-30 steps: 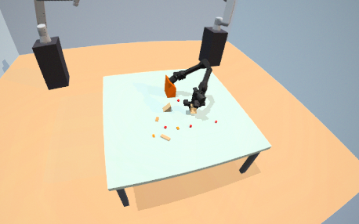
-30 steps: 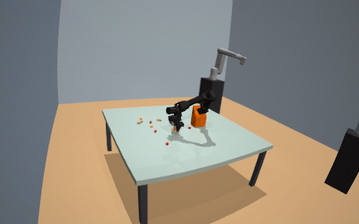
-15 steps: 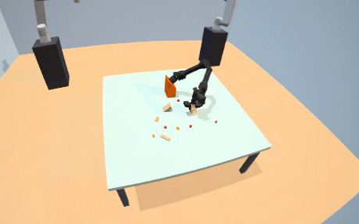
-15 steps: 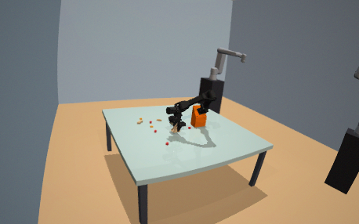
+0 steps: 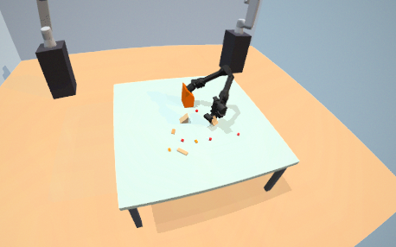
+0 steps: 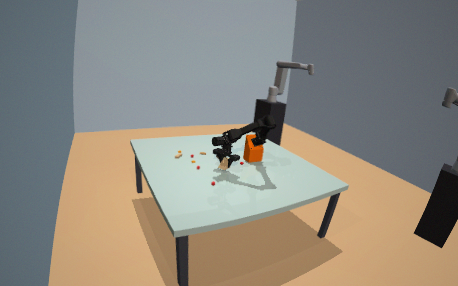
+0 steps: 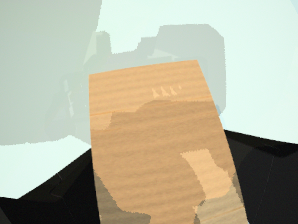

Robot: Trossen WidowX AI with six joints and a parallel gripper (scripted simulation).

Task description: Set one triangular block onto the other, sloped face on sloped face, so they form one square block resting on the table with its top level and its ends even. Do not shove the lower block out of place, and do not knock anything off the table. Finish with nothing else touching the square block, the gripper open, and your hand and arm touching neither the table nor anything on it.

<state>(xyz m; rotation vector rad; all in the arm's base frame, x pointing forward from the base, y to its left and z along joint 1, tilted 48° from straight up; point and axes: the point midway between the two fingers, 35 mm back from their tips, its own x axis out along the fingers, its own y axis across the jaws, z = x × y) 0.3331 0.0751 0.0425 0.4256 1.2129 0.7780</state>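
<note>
Now: the tan triangular block 10 mm behind my gripper tip and 10 mm above it. The rest, counted from my gripper tip: flat wooden bar (180 mm ahead, 330 mm to the right, 30 mm below).
</note>
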